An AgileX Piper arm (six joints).
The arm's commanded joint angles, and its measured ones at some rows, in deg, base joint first. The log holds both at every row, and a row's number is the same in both.
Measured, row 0:
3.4 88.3 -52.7 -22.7 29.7 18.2
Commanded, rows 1 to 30:
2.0 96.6 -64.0 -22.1 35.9 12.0
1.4 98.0 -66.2 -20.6 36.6 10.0
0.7 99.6 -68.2 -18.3 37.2 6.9
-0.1 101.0 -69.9 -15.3 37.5 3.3
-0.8 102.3 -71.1 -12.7 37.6 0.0
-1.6 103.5 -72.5 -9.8 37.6 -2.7
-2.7 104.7 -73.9 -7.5 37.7 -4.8
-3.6 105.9 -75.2 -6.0 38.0 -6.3
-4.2 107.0 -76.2 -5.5 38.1 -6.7
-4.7 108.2 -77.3 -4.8 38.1 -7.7
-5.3 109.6 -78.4 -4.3 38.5 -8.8
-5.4 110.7 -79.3 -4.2 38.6 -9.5
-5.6 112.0 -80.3 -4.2 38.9 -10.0
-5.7 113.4 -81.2 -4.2 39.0 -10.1
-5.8 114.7 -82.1 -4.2 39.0 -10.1
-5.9 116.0 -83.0 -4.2 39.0 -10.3
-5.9 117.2 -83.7 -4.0 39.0 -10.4
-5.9 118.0 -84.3 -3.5 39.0 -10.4
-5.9 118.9 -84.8 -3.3 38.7 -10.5
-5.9 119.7 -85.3 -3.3 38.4 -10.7
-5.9 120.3 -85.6 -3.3 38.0 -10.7
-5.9 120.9 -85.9 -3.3 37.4 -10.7
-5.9 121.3 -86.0 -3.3 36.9 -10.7
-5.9 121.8 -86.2 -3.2 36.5 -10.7
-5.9 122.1 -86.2 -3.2 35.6 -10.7
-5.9 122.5 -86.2 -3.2 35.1 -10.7
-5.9 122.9 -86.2 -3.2 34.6 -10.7
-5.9 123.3 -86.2 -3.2 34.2 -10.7
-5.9 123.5 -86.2 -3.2 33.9 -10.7
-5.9 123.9 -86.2 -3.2 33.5 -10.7
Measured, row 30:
-5.6 122.7 -85.7 -3.3 35.4 -10.2
